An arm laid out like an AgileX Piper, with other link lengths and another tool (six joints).
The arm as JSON. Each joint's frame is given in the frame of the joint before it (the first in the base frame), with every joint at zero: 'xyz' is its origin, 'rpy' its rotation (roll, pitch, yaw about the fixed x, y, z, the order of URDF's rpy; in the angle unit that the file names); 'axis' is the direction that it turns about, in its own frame. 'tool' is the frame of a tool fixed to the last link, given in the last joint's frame.
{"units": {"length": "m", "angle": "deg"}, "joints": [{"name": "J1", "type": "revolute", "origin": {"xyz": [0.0, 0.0, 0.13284], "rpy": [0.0, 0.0, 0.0]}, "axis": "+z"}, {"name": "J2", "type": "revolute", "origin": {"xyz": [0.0, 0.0, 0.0], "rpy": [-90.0, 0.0, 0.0]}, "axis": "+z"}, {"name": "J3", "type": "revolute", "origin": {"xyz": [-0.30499, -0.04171, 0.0], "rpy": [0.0, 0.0, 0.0]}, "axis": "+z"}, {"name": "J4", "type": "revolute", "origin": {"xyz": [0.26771, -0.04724, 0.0], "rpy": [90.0, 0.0, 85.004]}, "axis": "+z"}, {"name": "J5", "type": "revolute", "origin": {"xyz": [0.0, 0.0, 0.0], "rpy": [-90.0, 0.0, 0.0]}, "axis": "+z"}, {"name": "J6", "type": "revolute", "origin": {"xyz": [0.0, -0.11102, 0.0], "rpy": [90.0, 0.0, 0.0]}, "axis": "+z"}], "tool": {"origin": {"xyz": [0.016, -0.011, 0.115], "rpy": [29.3, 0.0, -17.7]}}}
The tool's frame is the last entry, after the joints.
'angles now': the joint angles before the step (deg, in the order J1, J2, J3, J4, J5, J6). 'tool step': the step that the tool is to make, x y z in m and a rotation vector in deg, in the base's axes. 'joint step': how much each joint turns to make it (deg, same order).
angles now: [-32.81 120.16 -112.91 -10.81 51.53 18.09]
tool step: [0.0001 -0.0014 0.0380 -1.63 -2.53 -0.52]
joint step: [0.00 -1.37 -4.36 0.00 2.77 0.00]
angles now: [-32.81 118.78 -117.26 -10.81 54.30 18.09]
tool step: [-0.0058 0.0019 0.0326 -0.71 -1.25 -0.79]
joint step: [0.00 -1.07 -4.52 -0.01 4.23 0.00]
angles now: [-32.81 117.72 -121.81 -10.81 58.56 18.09]
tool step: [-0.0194 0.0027 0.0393 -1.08 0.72 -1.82]
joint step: [0.00 -1.11 -6.61 -1.62 7.88 -0.12]
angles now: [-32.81 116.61 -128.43 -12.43 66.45 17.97]
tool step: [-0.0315 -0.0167 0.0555 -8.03 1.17 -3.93]
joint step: [0.00 -1.28 -6.98 -8.15 4.96 -0.42]
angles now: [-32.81 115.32 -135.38 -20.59 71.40 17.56]
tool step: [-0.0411 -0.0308 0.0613 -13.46 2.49 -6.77]
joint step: [-0.01 -0.75 -5.01 -14.28 0.49 -0.22]
